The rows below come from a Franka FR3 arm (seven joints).
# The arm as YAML. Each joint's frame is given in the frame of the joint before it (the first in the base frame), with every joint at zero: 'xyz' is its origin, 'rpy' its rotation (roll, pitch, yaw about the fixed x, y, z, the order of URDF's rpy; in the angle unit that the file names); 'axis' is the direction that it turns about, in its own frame. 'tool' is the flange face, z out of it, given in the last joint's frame.
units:
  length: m
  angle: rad
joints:
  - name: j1
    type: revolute
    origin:
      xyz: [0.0, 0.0, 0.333]
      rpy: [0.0, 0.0, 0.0]
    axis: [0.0, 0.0, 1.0]
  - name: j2
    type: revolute
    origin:
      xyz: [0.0, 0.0, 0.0]
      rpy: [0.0, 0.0, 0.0]
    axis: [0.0, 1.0, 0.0]
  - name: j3
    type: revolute
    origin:
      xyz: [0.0, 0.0, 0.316]
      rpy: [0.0, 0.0, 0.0]
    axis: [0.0, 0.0, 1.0]
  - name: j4
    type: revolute
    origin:
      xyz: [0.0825, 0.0, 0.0]
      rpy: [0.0, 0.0, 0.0]
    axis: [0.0, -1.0, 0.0]
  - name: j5
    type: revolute
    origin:
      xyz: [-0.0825, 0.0, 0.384]
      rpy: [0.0, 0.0, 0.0]
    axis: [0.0, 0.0, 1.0]
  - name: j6
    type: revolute
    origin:
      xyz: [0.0, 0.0, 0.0]
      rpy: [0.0, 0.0, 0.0]
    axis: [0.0, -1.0, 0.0]
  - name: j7
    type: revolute
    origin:
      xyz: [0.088, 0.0, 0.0]
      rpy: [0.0, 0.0, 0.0]
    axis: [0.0, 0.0, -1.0]
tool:
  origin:
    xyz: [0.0, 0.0, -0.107]
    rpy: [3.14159, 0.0, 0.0]
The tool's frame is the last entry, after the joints.
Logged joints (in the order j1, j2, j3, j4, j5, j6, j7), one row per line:
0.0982 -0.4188 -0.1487 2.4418 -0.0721 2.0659 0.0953
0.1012 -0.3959 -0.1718 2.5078 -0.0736 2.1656 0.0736
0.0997 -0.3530 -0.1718 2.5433 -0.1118 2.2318 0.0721
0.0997 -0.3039 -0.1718 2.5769 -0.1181 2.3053 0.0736
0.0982 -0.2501 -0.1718 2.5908 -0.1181 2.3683 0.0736
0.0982 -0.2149 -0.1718 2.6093 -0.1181 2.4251 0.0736
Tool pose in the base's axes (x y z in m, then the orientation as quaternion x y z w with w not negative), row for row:
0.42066 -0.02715 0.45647 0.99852 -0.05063 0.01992 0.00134
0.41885 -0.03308 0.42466 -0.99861 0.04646 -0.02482 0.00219
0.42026 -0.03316 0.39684 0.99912 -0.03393 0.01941 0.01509
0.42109 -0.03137 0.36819 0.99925 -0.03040 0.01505 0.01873
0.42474 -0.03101 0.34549 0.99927 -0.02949 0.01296 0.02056
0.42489 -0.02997 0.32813 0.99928 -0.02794 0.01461 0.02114
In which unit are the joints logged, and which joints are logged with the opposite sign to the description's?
The joints are logged in radians. Opposite sign: j4.
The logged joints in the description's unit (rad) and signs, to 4 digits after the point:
0.0982 -0.4188 -0.1487 -2.4418 -0.0721 2.0659 0.0953
0.1012 -0.3959 -0.1718 -2.5078 -0.0736 2.1656 0.0736
0.0997 -0.3530 -0.1718 -2.5433 -0.1118 2.2318 0.0721
0.0997 -0.3039 -0.1718 -2.5769 -0.1181 2.3053 0.0736
0.0982 -0.2501 -0.1718 -2.5908 -0.1181 2.3683 0.0736
0.0982 -0.2149 -0.1718 -2.6093 -0.1181 2.4251 0.0736

